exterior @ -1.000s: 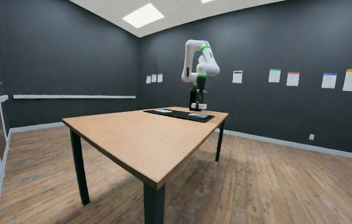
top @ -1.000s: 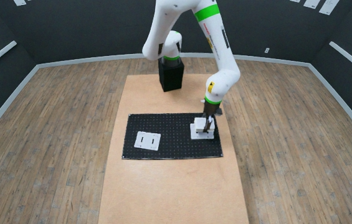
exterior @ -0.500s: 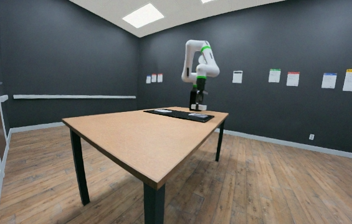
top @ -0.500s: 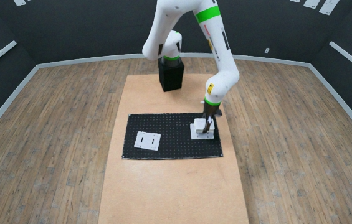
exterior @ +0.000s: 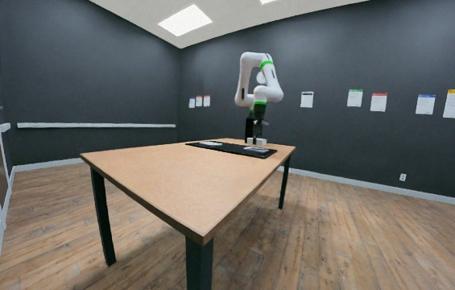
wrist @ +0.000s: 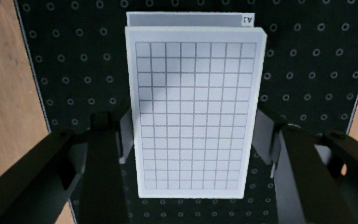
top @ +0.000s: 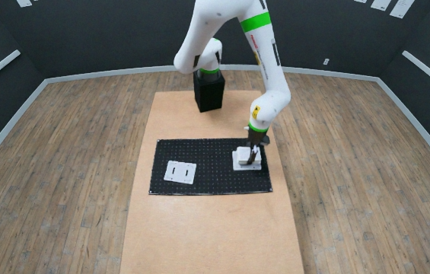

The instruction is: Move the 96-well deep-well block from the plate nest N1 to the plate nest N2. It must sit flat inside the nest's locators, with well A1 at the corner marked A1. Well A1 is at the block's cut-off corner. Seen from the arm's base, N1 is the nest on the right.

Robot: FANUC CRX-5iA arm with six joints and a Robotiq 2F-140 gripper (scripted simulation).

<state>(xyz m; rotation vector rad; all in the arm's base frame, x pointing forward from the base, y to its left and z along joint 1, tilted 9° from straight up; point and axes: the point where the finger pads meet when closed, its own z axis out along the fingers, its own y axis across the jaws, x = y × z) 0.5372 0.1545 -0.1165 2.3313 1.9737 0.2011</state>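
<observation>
Now: the plate nest N2 70 mm below my hand. The rest, counted from my hand: A1 label: 70 mm to the left, 70 mm ahead, 60 mm below; then 96-well deep-well block: 10 mm below; then plate nest N1: 400 mm to the right, 70 mm below, 10 mm ahead.
</observation>
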